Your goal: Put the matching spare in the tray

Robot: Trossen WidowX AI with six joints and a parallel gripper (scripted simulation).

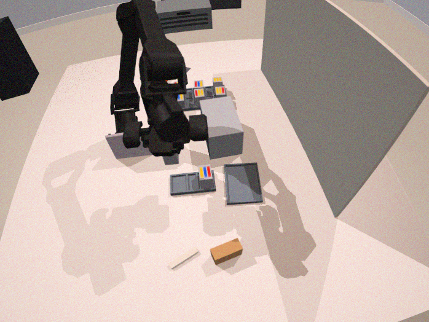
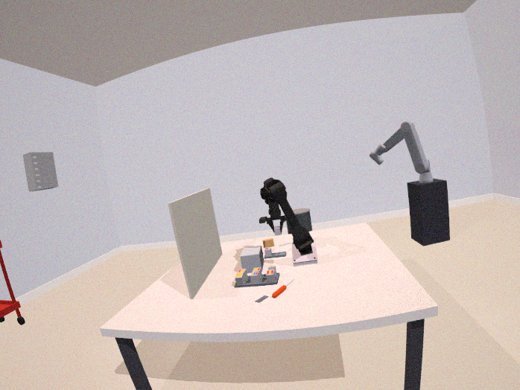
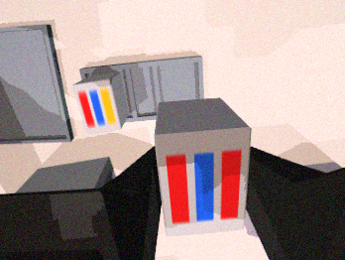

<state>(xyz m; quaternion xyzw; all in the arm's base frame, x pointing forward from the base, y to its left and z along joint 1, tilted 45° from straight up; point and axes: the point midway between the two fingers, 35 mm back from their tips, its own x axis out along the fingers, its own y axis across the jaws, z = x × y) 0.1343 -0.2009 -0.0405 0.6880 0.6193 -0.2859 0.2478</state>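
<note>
Right now the dark tray is 18 cm ahead of my gripper tip, 14 cm below it and 3 cm to the right of it. Round my gripper tip: grey rack 13 cm below, 4 cm ahead, 1 cm to the right; then mounted unit 16 cm to the left, 15 cm ahead, 9 cm below; then thin stick 22 cm to the right, 14 cm below, 2 cm behind.
</note>
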